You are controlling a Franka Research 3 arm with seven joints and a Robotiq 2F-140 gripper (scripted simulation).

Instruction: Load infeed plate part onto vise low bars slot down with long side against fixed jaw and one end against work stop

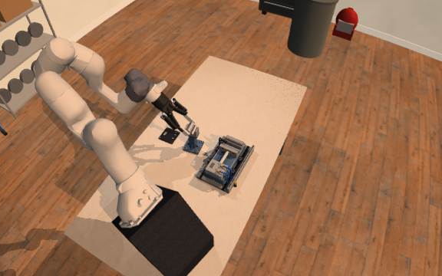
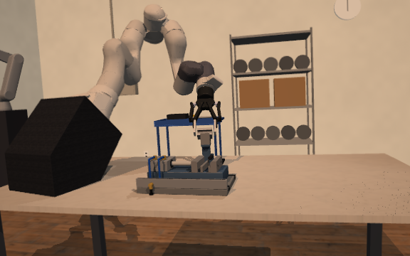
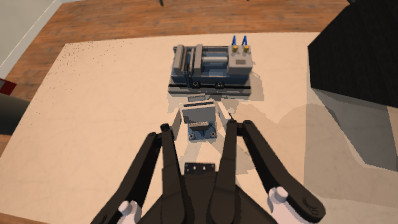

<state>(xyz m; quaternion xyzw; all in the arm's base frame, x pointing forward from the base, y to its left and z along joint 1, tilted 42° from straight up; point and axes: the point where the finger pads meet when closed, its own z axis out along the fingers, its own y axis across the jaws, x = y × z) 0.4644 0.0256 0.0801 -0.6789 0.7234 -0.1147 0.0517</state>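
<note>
My gripper is now 2 cm to the left of the part and 1 cm above it. Also, from my hand: vise (23 cm to the right, 13 cm below, 3 cm behind); dark infeed plate (17 cm below, 14 cm to the left, 1 cm ahead).
</note>
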